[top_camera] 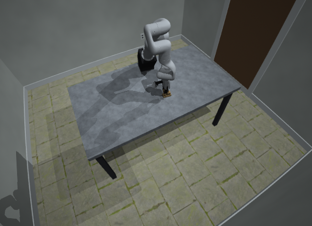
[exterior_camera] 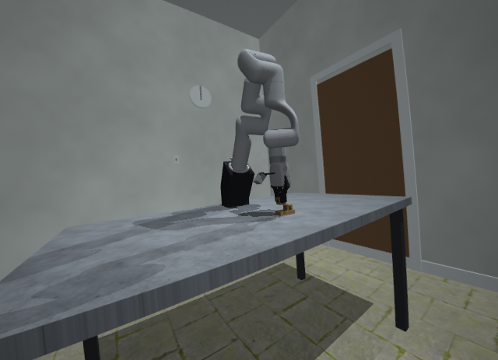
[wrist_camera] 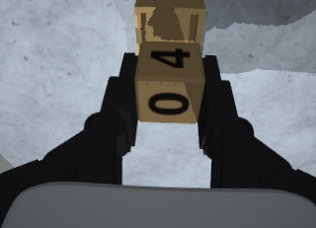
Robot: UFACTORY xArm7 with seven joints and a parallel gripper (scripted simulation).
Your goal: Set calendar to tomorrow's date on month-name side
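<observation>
The wooden calendar tray lies 7 cm below my hand and 2 cm to the left of it.
</observation>
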